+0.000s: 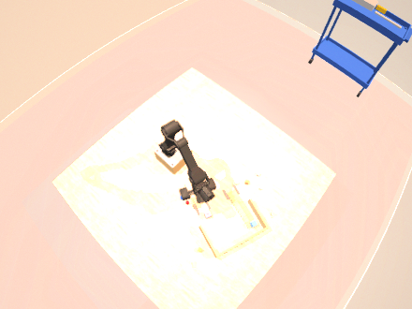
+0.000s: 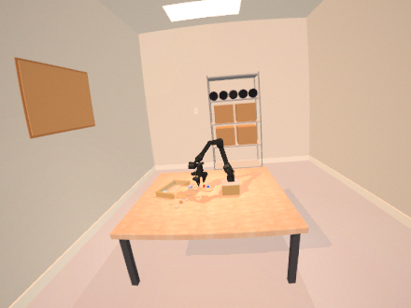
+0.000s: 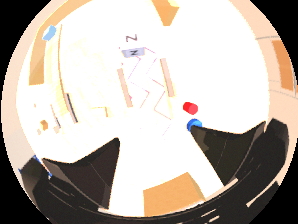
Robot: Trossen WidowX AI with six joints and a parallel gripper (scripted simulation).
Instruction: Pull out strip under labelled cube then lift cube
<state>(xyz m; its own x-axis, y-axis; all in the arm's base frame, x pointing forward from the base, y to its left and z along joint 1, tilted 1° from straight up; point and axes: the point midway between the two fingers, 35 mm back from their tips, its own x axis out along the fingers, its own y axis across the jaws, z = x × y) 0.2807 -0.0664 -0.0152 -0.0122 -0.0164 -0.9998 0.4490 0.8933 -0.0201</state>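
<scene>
My gripper tip is now 110 mm short of the labelled cube, 40 mm to the left of it and 30 mm above it.
</scene>
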